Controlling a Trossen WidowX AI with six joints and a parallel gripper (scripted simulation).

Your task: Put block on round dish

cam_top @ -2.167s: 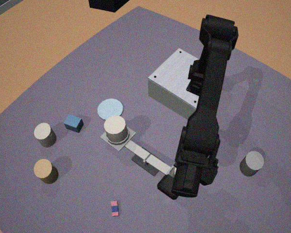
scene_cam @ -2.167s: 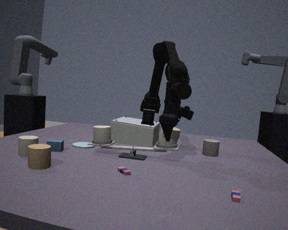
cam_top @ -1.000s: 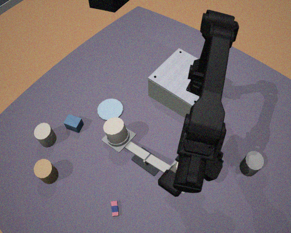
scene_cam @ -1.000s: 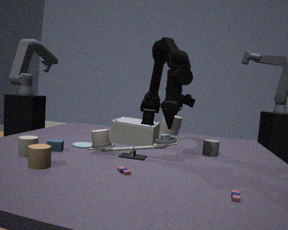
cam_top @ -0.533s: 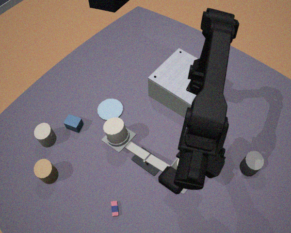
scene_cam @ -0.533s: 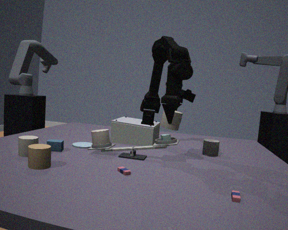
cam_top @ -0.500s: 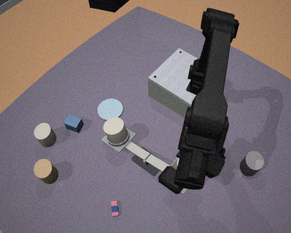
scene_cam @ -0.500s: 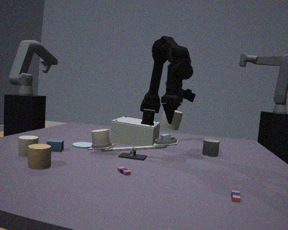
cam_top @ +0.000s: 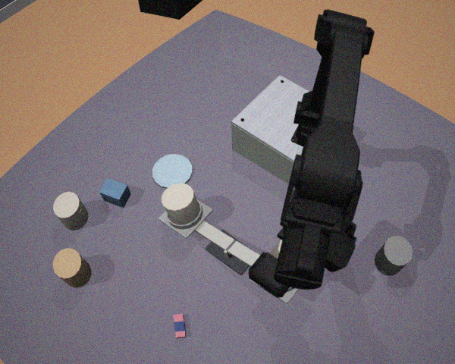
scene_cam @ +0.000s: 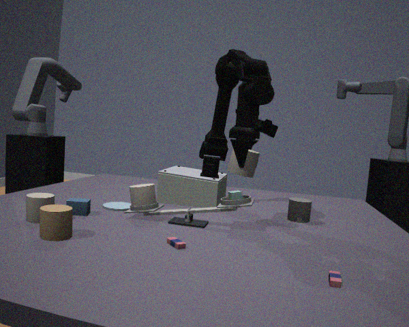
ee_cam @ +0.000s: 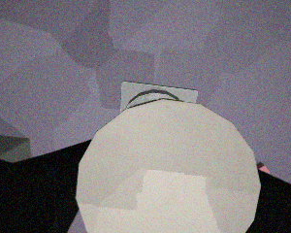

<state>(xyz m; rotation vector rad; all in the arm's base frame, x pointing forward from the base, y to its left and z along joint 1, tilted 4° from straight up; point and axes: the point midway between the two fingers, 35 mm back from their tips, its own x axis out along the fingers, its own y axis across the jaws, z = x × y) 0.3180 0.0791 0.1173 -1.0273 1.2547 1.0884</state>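
My gripper tip is now 10 mm to the left of the pale-green block and 80 mm above it. The rest, counted from my gripper tip: pale blue round dish 150 mm behind, 360 mm to the right, 170 mm below; grey cylinder 170 mm behind, 200 mm to the left, 130 mm below; tan cylinder 180 mm ahead, 410 mm to the right, 130 mm below.
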